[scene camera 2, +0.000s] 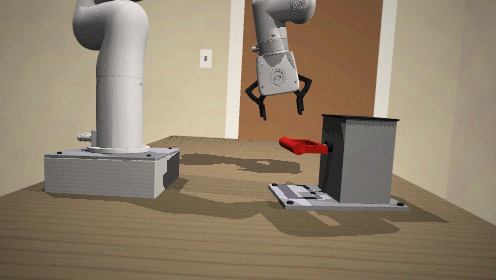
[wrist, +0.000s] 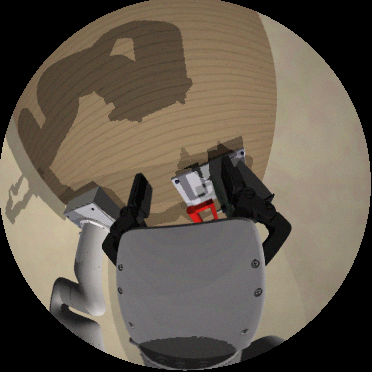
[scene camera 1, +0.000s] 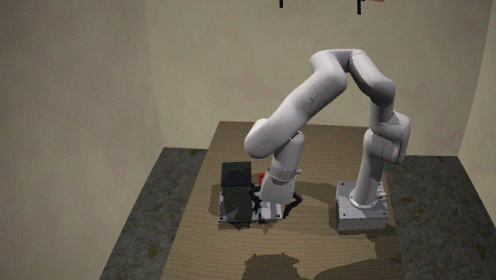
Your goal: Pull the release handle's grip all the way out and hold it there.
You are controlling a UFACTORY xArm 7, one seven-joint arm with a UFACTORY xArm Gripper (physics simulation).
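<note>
The red release handle (scene camera 1: 261, 179) (scene camera 2: 292, 145) (wrist: 201, 206) sticks out sideways from a dark grey box (scene camera 1: 236, 202) (scene camera 2: 369, 162) (wrist: 256, 184), with its grip bar level. A small gap and a short dark stub show between the handle frame and the box. My gripper (scene camera 1: 271, 212) (scene camera 2: 282, 115) (wrist: 182, 173) is open and empty, pointing down with a slight tilt. In scene camera 2 it is above the handle, not touching it. The hand hides most of the handle in scene camera 1, and part of it in the wrist view.
The box stands on a light base plate (scene camera 2: 345, 205) (wrist: 184, 186) bolted at its corners. The arm's pedestal (scene camera 1: 362, 222) (scene camera 2: 102, 175) (wrist: 90, 210) stands on the same wooden table (scene camera 1: 200, 250) (scene camera 2: 150, 240) (wrist: 225, 75). The box top rises higher than the handle, beside one finger.
</note>
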